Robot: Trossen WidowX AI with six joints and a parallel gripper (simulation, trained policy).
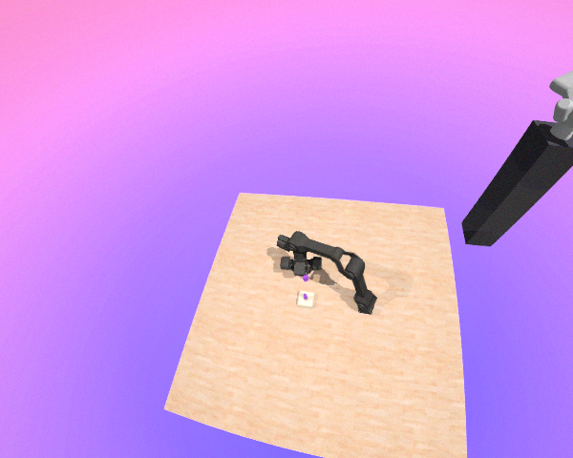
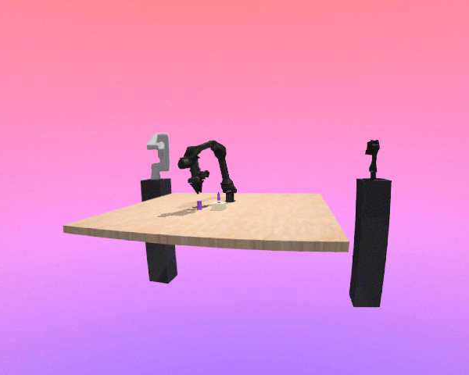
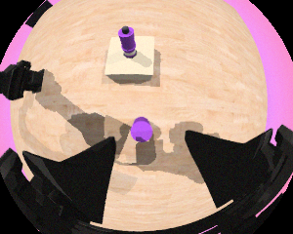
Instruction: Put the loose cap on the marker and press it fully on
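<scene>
The purple cap is 1 cm behind my gripper tip, 1 cm to the right of it and 7 cm below it. Also, from my gripper tip: holder block 3 cm behind, 11 cm to the left, 8 cm below.
</scene>
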